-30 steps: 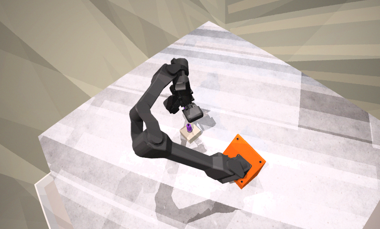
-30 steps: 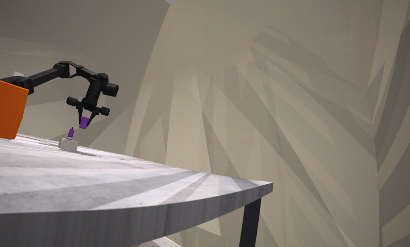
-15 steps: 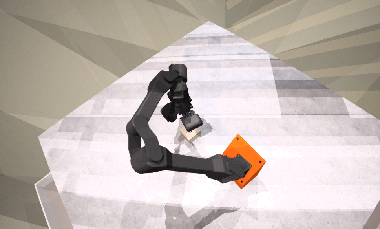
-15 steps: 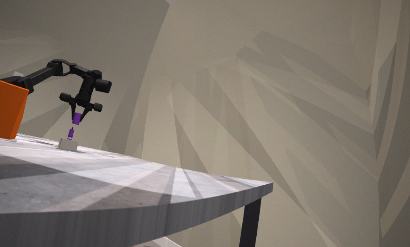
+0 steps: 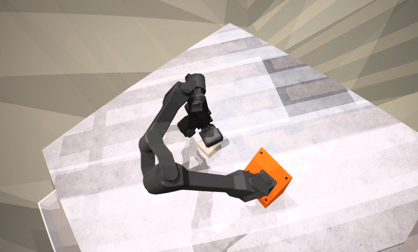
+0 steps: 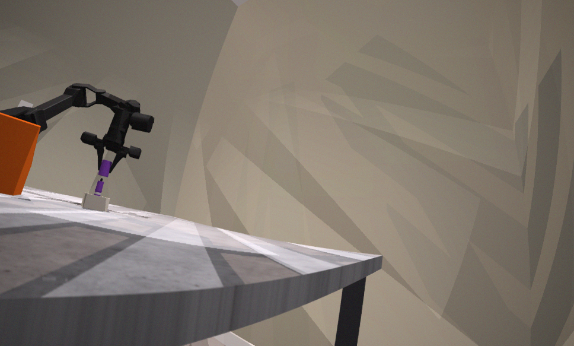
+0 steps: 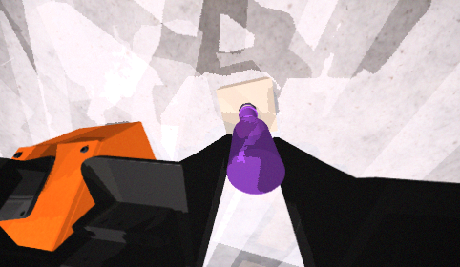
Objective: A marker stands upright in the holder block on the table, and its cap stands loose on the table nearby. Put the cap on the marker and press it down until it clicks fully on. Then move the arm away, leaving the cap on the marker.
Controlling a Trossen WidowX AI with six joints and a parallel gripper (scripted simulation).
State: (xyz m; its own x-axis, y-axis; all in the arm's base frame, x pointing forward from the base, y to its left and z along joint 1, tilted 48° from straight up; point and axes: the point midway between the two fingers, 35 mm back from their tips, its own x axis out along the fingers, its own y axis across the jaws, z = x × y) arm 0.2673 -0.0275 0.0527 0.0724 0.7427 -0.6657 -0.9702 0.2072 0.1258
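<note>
Now: the holder block 100 mm below my gripper tip. The rest, counted from my gripper tip: purple cap 10 mm above.
</note>
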